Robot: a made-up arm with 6 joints. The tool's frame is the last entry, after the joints.
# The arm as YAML. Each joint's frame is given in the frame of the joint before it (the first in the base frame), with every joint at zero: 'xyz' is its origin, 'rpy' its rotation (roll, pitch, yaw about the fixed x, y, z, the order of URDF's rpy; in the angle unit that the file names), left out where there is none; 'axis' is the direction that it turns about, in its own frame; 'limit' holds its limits. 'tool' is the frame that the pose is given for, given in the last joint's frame.
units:
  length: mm
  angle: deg
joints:
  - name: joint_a
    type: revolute
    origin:
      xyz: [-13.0, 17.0, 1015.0]
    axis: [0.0, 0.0, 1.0]
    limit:
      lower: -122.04
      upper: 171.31
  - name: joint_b
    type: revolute
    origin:
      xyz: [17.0, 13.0, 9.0]
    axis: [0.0, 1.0, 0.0]
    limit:
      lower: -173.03
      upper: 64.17
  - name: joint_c
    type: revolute
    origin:
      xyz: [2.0, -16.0, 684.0]
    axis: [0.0, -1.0, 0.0]
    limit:
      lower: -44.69
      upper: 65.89
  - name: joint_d
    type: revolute
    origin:
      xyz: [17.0, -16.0, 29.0]
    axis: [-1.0, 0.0, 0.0]
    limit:
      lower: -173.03
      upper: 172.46
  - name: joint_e
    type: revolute
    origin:
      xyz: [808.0, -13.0, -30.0]
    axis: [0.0, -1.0, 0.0]
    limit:
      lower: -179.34
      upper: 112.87
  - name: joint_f
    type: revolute
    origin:
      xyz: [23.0, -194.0, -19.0]
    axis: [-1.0, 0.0, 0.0]
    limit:
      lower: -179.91
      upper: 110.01
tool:
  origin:
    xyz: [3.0, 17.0, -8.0]
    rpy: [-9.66, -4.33, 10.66]
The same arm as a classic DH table. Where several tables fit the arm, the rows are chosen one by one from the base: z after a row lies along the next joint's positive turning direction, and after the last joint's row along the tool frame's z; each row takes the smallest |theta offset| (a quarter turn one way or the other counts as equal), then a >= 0, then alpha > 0; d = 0 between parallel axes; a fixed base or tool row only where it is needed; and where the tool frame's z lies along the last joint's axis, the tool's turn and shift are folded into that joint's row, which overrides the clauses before.
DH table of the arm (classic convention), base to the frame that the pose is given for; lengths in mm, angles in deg. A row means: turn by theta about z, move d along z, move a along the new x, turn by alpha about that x. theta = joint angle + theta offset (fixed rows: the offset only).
base (fixed): theta_offset -52.59  d 0  a -21.4  alpha 0
joint_a: theta_offset 52.59  d 1024  a 17  alpha -90
joint_b: theta_offset -89.83  d 0  a 684  alpha 180
joint_c: theta_offset 0.17  d 19  a 29  alpha -90
joint_d: theta_offset 0  d -825  a -30  alpha 90
joint_e: theta_offset 0  d 207  a -19  alpha -90
joint_f: theta_offset -81.26  d -25.4  a -18  alpha -84.02
tool (fixed): theta_offset 99.84  d -5.4  a 0  alpha 0
Joint limits (deg, base to tool): -122.04..171.31 -173.03..64.17 -44.69..65.89 -173.03..172.46 -179.34..112.87 -179.91..110.01

